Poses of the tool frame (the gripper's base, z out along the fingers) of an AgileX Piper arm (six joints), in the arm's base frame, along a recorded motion.
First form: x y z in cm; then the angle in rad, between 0 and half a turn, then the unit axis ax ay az.
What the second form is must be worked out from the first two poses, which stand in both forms.
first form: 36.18, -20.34, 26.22, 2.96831, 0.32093, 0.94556, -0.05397
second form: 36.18, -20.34, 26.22, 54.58, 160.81, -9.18
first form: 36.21, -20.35, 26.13, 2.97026, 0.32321, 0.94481, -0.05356
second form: 36.21, -20.35, 26.13, 55.00, 160.79, -9.12
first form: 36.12, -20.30, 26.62, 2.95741, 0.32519, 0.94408, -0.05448
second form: 36.12, -20.30, 26.62, 55.10, 159.97, -9.23
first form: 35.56, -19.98, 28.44, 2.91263, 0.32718, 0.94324, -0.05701
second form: 35.56, -19.98, 28.44, 54.60, 157.41, -9.51
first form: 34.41, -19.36, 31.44, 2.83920, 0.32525, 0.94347, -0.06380
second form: 34.41, -19.36, 31.44, 52.91, 153.48, -10.38
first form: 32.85, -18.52, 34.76, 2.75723, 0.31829, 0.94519, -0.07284
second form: 32.85, -18.52, 34.76, 50.28, 149.32, -11.51
